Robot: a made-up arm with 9 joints. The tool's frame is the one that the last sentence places. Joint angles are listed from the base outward.
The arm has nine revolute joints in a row. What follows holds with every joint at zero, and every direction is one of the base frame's. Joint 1 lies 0.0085 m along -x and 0.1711 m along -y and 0.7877 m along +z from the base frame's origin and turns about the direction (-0.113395, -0.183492, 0.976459). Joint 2 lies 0.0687 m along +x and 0.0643 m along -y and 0.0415 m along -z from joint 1 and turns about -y. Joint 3 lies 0.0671 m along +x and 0.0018 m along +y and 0.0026 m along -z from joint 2 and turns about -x. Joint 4 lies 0.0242 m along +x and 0.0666 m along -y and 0.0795 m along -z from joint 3 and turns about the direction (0.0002, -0.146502, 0.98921). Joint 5 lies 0.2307 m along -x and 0.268 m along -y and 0.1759 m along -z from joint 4 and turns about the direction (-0.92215, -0.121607, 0.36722). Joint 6 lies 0.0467 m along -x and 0.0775 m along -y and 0.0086 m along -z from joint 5 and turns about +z. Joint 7 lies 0.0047 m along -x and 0.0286 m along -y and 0.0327 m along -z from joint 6 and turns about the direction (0.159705, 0.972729, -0.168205). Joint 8 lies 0.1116 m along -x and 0.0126 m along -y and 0.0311 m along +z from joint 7 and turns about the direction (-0.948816, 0.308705, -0.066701). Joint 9 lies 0.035 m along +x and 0.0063 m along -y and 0.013 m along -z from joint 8 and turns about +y. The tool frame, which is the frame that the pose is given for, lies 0.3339 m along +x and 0.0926 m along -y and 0.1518 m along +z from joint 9; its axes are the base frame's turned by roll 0.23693, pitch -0.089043 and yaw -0.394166 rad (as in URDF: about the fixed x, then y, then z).
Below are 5 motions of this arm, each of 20 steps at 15 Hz.
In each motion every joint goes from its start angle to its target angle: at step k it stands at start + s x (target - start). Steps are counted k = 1, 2, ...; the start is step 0. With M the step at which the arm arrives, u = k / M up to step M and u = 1 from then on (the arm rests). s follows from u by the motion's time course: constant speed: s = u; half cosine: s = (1 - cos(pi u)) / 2; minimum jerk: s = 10 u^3 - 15 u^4 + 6 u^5.
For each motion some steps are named. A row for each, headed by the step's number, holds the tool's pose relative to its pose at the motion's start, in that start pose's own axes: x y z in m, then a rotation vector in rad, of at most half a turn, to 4 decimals.
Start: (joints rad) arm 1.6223 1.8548 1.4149 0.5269 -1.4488 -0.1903 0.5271 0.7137 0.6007
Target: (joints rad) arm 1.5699 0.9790 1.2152 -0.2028 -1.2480 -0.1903 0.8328 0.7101 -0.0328
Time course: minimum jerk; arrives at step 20
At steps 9, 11, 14, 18, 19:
9: 0.0064 0.0406 0.0292 -0.0054 -0.0342 0.0501
11: 0.0035 0.0511 0.0299 0.0024 -0.0378 0.0572
14: -0.0084 0.0548 0.0234 0.0185 -0.0367 0.0464
18: -0.0216 0.0512 0.0172 0.0299 -0.0351 0.0266
19: -0.0224 0.0509 0.0169 0.0304 -0.0350 0.0254

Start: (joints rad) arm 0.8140 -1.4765 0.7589 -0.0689 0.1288 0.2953 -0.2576 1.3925 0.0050
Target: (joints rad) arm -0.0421 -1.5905 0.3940 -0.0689 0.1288 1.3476 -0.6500 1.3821 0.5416
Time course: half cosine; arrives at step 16
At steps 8, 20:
8: -0.0526 0.2018 0.1499 0.7860 -0.1075 -0.0742
20: -0.0765 0.2680 0.3573 1.6315 -0.1566 -0.2616

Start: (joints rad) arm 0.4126 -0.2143 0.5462 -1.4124 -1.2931 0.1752 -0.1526 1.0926 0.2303
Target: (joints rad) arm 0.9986 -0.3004 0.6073 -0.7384 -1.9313 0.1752 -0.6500 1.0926 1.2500
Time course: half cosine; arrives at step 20
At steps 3, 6, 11, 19, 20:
3: 0.0239 0.0186 -0.0122 0.0000 0.0480 0.0364
6: 0.0801 0.0799 -0.0471 -0.0161 0.1857 0.1394
11: 0.1386 0.2584 -0.1327 -0.1633 0.5318 0.3881
19: 0.0783 0.4163 -0.2036 -0.5121 0.8810 0.6088
20: 0.0767 0.4179 -0.2043 -0.5186 0.8856 0.6112

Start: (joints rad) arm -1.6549 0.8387 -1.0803 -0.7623 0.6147 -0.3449 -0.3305 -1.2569 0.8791
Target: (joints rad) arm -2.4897 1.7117 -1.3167 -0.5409 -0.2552 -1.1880 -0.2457 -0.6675 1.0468
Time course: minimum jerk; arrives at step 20
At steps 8, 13, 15, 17, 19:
8: 0.0721 -0.1182 0.0706 0.1990 -0.3430 -0.0577
13: 0.2275 -0.2218 0.1505 0.4972 -0.4508 -0.1847
15: 0.2746 -0.2289 0.1723 0.5536 -0.4105 -0.2366
17: 0.2991 -0.2285 0.1846 0.5759 -0.3766 -0.2725
19: 0.3065 -0.2277 0.1885 0.5815 -0.3641 -0.2854

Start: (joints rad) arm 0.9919 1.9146 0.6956 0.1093 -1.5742 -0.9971 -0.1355 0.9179 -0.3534
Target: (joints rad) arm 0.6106 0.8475 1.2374 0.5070 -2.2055 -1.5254 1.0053 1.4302 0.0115
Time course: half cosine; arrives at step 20
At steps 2, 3, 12, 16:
2: 0.0014 -0.0015 0.0047 -0.0526 0.0346 -0.0037
3: 0.0021 -0.0042 0.0100 -0.1161 0.0778 -0.0104
12: -0.2689 -0.1532 0.1538 -0.9572 1.0882 -0.5855
16: -0.5060 -0.1053 0.2323 -0.9030 1.5200 -0.9793

